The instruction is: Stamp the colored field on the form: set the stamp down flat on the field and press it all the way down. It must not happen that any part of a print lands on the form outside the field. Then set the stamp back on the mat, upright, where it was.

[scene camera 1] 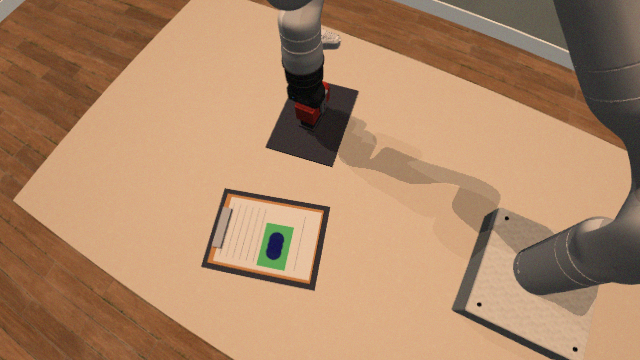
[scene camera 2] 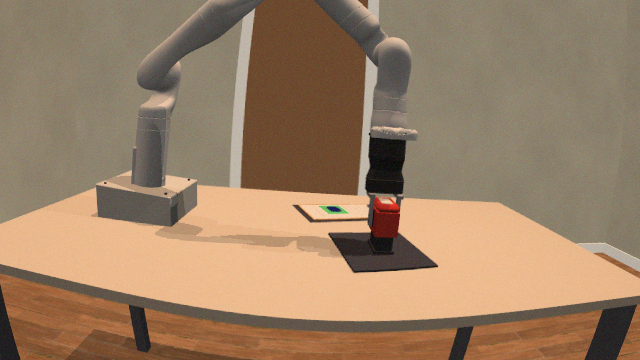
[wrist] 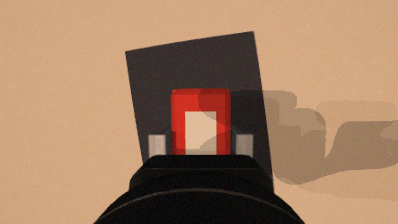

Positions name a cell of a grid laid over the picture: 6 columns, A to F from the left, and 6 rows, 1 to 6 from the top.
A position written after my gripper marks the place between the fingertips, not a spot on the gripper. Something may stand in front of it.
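Visible: my gripper (scene camera 2: D4), (scene camera 1: C2), (wrist: D4); a red stamp (scene camera 2: D4), (wrist: D4); a clipboard (scene camera 1: C5).
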